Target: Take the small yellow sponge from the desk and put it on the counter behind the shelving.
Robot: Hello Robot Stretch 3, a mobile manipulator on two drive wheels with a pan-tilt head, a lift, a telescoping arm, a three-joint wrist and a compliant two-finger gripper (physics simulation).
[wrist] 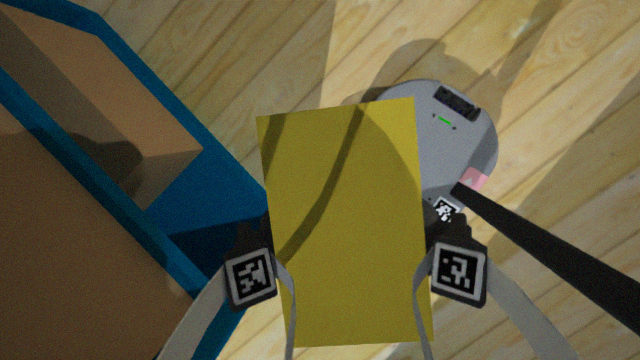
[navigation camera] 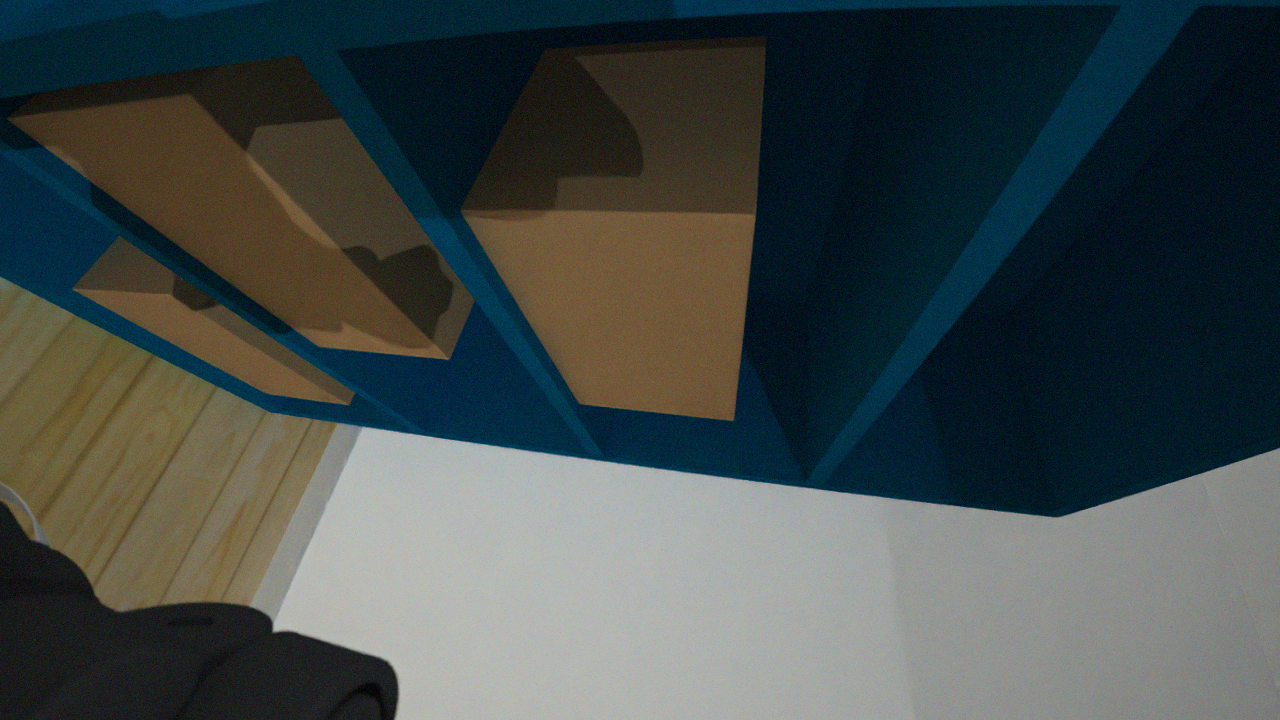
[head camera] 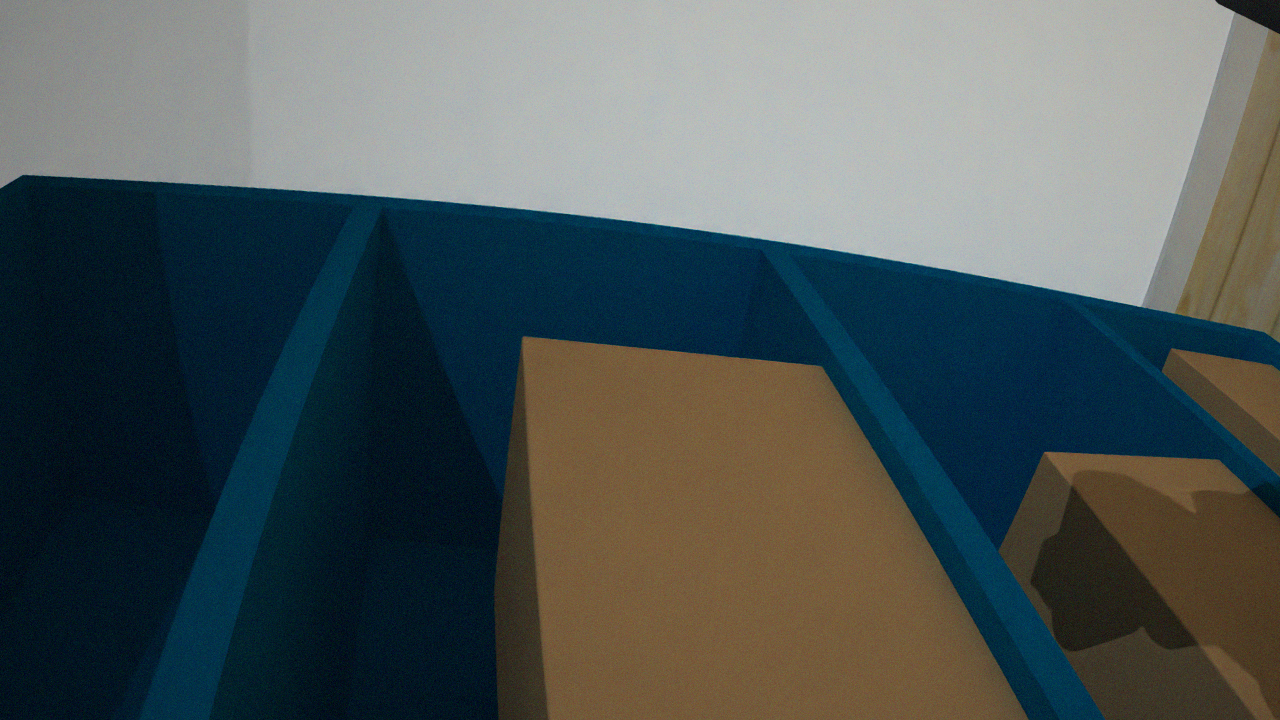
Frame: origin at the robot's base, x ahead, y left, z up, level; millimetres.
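Where they show: gripper, between the fingertips: [wrist: 348, 225].
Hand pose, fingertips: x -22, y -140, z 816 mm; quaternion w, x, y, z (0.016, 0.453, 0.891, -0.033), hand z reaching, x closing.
Note:
After its pixels a point has its place.
The yellow sponge [wrist: 350, 210] @[x -41, y -150, z 863 mm] is a flat-faced yellow block in the middle of the wrist view. My gripper [wrist: 348, 225] @[x -22, y -140, z 816 mm] is shut on it, one finger pressed to each long side, and holds it above the wooden floor. The blue shelving [head camera: 295, 358] @[x 172, y -664, z 1435 mm] [navigation camera: 984, 241] @[x 256, y -343, z 1426 mm] [wrist: 185, 270] @[x 273, y -278, z 528 mm] fills much of the head and navigation views and shows on the left of the wrist view, beside the sponge. In the navigation view a dark part of my arm or wrist shows at the lower left; the fingers are hidden there. The desk and the counter do not show clearly in these views.
Brown boxes [head camera: 716, 501] @[x 218, y -570, z 1139 mm] [navigation camera: 617, 295] @[x 245, y -464, z 1123 mm] [wrist: 125, 100] sit in the shelving's compartments. My grey round base [wrist: 450, 145] @[x -148, y 47, z 160 mm] stands on the plank floor [wrist: 575, 150] @[x -329, y 376, z 0 mm] close to the shelving, with the black mast [wrist: 550, 260] @[x -58, y 116, z 586 mm] at the right. A white wall [head camera: 671, 107] @[x -81, y -1256, z 1065 mm] [navigation camera: 581, 573] @[x -213, y -1222, z 919 mm] rises beyond the shelving.

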